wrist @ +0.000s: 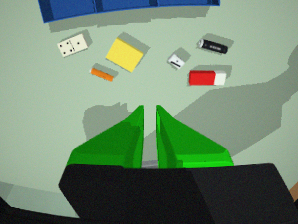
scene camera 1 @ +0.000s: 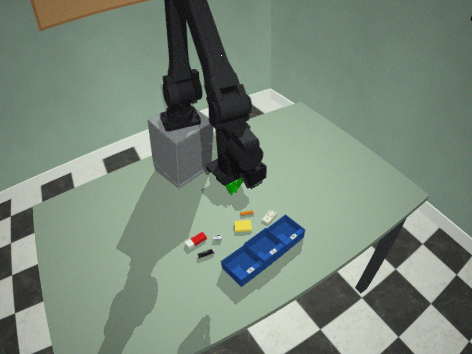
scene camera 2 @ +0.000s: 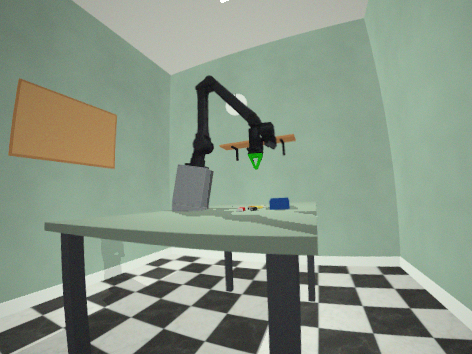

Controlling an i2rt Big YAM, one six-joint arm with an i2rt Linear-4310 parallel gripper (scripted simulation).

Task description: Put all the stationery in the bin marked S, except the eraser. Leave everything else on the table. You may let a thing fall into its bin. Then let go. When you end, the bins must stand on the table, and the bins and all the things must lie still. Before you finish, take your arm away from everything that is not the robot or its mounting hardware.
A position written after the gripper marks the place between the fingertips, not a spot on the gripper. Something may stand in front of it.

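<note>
A blue bin row (scene camera 1: 236, 265) is part of the robot's scene, and so is a yellow pad (wrist: 121, 53). With them there is the gripper (wrist: 150, 112).
</note>
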